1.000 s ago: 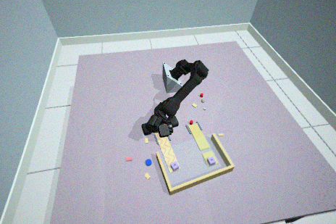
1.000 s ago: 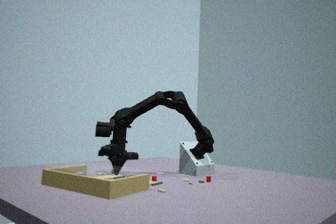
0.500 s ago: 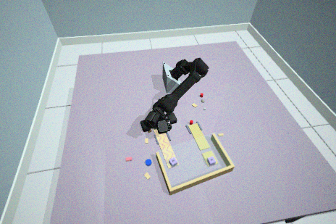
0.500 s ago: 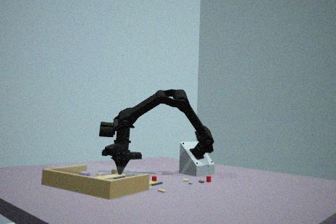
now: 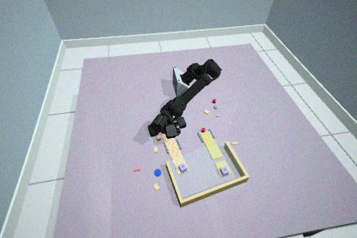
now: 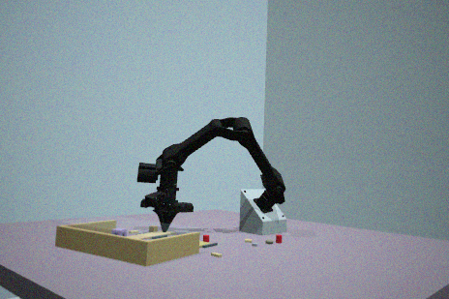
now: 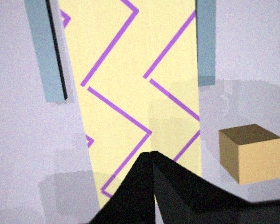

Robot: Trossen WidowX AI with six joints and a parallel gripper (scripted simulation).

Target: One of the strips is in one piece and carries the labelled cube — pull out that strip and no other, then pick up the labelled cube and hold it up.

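My gripper tip is now 90 mm short of the zigzag strip and 10 mm to the right of it. Round my gripper tip: pink block (140 mm ahead, 180 mm to the right); blue disc (190 mm ahead, 90 mm to the right).
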